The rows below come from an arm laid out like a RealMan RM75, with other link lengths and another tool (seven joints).
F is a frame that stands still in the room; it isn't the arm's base.
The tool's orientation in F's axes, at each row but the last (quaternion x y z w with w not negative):
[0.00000, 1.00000, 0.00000, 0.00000]
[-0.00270, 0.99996, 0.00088, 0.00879]
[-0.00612, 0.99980, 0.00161, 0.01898]
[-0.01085, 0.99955, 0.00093, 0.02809]
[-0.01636, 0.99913, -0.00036, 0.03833]
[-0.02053, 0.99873, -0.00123, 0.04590]
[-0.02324, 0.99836, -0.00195, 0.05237]
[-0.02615, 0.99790, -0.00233, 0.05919]
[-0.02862, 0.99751, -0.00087, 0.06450]
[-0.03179, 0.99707, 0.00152, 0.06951]
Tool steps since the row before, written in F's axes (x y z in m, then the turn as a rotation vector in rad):
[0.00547, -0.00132, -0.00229, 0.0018, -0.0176, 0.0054]
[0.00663, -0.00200, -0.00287, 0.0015, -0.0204, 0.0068]
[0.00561, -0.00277, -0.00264, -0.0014, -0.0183, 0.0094]
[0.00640, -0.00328, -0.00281, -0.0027, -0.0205, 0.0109]
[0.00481, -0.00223, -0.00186, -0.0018, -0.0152, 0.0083]
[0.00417, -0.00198, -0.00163, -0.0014, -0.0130, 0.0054]
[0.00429, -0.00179, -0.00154, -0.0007, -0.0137, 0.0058]
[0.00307, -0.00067, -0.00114, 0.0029, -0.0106, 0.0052]
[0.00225, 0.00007, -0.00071, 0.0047, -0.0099, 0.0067]
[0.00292, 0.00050, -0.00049, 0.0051, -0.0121, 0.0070]
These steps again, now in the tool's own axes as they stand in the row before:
[-0.00547, -0.00132, 0.00229, -0.0018, -0.0176, -0.0054]
[-0.00657, -0.00204, 0.00298, -0.0015, -0.0204, -0.0068]
[-0.00547, -0.00285, 0.00284, 0.0013, -0.0183, -0.0095]
[-0.00616, -0.00342, 0.00316, 0.0025, -0.0204, -0.0111]
[-0.00458, -0.00238, 0.00222, 0.0017, -0.0151, -0.0084]
[-0.00392, -0.00214, 0.00201, 0.0014, -0.0130, -0.0055]
[-0.00402, -0.00198, 0.00198, 0.0007, -0.0137, -0.0058]
[-0.00287, -0.00082, 0.00150, -0.0029, -0.0108, -0.0048]
[-0.00214, -0.00005, 0.00099, -0.0049, -0.0102, -0.0061]
[-0.00285, 0.00031, 0.00089, -0.0052, -0.0124, -0.0063]

